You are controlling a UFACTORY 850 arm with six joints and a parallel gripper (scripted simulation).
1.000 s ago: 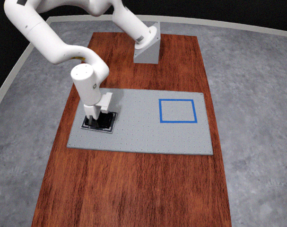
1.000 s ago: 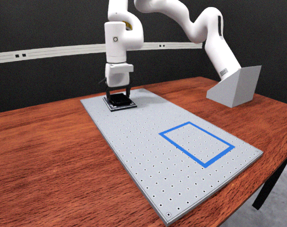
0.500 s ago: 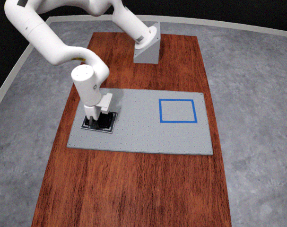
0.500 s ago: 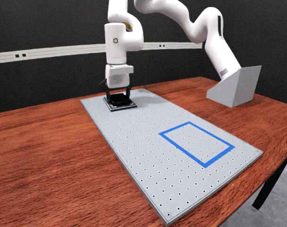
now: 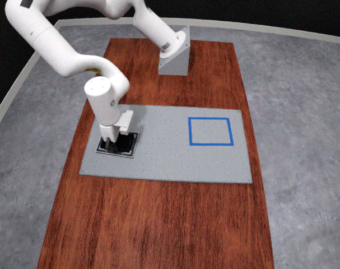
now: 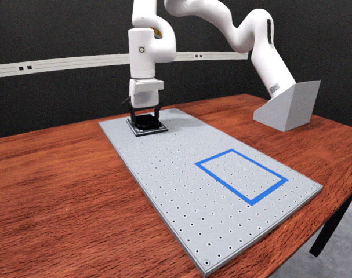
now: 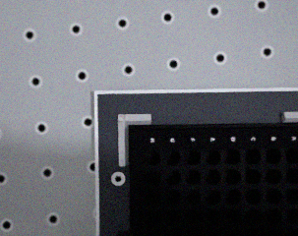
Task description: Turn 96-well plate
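Right now my hand is 1 cm above the black 96-well plate. Round my hand: dark plate nest N1: 2 cm below.
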